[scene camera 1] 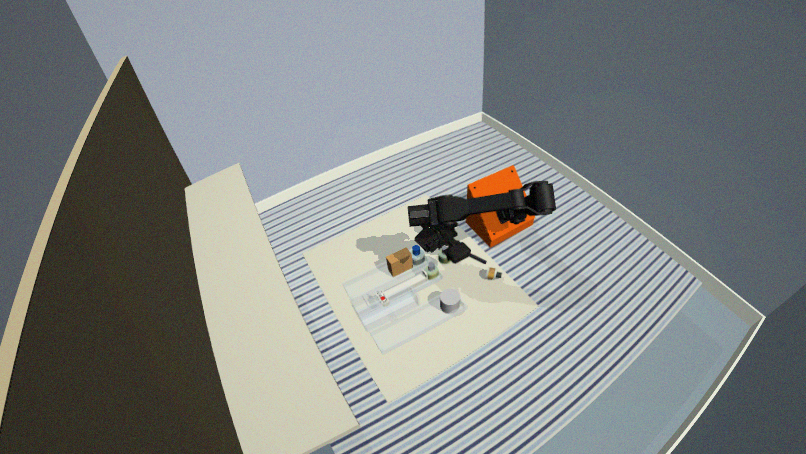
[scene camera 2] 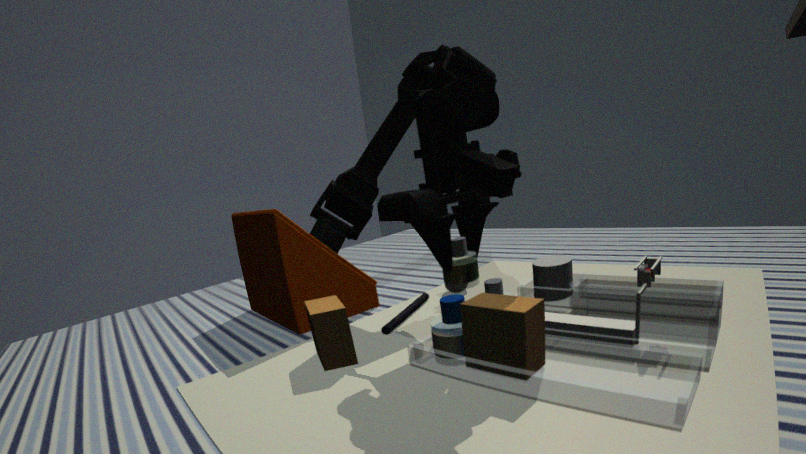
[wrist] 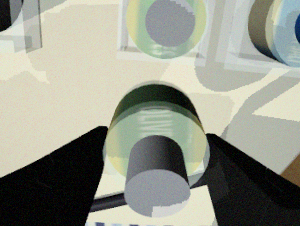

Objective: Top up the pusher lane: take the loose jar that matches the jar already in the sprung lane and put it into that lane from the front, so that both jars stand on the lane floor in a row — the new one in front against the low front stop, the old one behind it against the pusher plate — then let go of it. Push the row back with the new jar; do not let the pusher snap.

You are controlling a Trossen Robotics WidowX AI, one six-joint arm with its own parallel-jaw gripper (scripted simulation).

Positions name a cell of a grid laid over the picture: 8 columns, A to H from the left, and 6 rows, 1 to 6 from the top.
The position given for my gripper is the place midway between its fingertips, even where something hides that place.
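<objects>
My gripper appears in the wrist view (E4), in scene camera 1 (E4) and in scene camera 2 (E4).
</objects>
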